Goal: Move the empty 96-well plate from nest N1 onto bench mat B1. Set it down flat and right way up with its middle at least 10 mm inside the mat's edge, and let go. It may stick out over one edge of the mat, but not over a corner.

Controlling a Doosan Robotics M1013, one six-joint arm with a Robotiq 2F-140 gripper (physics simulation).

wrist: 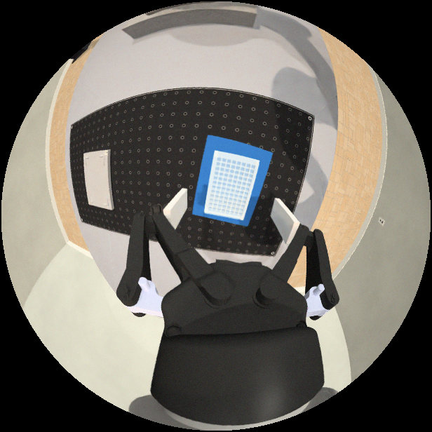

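The white 96-well plate [232,185] lies flat on the blue bench mat [264,156], wells facing up. Blue mat shows along all four sides of it, and it is near the mat's lower edge. My gripper [230,202] is open, with its pale finger pads wide apart and apart from the plate. The pads stand nearer the camera than the plate, one to the left of the mat and one to the right. A white nest [98,180] sits at the left, with no plate on it.
The mat lies on a black breadboard [145,130] with rows of holes. The breadboard stands on a grey table top [220,65]. Wooden flooring [360,135] shows beyond the table at the right and left. Shadows fall across the upper right.
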